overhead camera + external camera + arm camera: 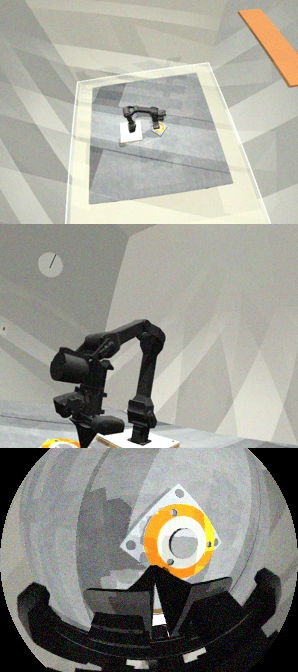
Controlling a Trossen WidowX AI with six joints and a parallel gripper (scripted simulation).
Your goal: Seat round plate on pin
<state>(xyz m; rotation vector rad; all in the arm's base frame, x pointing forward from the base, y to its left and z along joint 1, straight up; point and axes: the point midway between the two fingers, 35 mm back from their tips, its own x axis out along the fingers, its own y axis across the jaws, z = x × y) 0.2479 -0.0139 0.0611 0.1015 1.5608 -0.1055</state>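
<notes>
My gripper tip is now 30 mm to the left of the round orange plate and 10 mm above it. Also, from my gripper tip: grey square base 20 mm ahead, 50 mm to the right, 20 mm below.
</notes>
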